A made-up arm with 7 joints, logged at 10 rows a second.
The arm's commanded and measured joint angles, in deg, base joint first. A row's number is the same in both.
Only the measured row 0 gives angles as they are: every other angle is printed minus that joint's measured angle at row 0.
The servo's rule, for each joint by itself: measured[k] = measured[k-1] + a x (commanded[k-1-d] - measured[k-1]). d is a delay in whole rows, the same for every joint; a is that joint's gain. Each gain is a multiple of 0.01, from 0.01 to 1. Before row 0 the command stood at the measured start. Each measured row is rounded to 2 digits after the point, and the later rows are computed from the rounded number. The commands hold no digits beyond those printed.
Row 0, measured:
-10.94, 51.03, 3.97, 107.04, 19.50, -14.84, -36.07
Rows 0 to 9, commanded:
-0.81, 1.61, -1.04, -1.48, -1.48, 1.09, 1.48
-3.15, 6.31, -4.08, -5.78, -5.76, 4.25, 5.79
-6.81, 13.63, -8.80, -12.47, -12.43, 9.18, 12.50
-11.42, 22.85, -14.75, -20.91, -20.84, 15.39, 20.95
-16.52, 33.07, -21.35, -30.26, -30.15, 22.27, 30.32
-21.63, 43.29, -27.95, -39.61, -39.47, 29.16, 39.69
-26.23, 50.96, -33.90, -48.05, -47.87, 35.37, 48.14
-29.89, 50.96, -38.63, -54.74, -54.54, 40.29, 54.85
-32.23, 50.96, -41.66, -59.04, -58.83, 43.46, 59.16
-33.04, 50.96, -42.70, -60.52, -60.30, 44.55, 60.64
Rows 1 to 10, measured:
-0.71, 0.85, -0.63, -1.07, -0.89, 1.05, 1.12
-2.86, 3.74, -2.73, -4.46, -3.81, 4.12, 4.67
-6.34, 8.98, -6.43, -10.23, -8.98, 8.98, 10.62
-10.81, 16.33, -11.51, -17.92, -16.10, 15.13, 18.47
-15.83, 25.20, -17.51, -26.80, -24.53, 21.98, 27.48
-20.93, 34.79, -23.88, -36.02, -33.49, 28.87, 36.76
-25.59, 43.36, -29.99, -44.68, -42.12, 35.11, 45.41
-29.37, 47.39, -35.26, -51.92, -49.57, 40.08, 52.58
-31.89, 49.28, -39.16, -57.05, -55.13, 43.32, 57.58
-32.90, 50.17, -41.32, -59.55, -58.23, 44.50, 59.91
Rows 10 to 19, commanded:
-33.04, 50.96, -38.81, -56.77, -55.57, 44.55, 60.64
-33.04, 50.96, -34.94, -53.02, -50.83, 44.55, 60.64
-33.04, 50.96, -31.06, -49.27, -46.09, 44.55, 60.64
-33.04, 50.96, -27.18, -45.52, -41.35, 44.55, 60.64
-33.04, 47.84, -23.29, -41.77, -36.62, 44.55, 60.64
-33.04, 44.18, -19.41, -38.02, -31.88, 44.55, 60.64
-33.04, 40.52, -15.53, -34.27, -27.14, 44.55, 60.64
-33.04, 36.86, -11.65, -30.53, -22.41, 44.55, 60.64
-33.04, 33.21, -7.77, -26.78, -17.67, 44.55, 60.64
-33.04, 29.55, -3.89, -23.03, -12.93, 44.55, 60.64
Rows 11 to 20, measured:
-33.02, 50.59, -39.79, -57.55, -56.63, 44.55, 60.46
-33.04, 50.79, -36.83, -54.29, -53.15, 44.55, 60.60
-33.04, 50.88, -33.31, -50.68, -48.91, 44.55, 60.63
-33.04, 50.92, -29.57, -46.96, -44.37, 44.55, 60.64
-33.04, 49.29, -25.74, -43.22, -39.72, 44.55, 60.64
-33.04, 46.58, -21.88, -39.48, -35.02, 44.55, 60.64
-33.04, 43.37, -18.01, -35.73, -30.29, 44.55, 60.64
-33.04, 39.92, -14.13, -31.99, -25.56, 44.55, 60.64
-33.04, 36.36, -10.25, -28.24, -20.83, 44.55, 60.64
-33.04, 32.75, -6.37, -24.49, -16.09, 44.55, 60.64

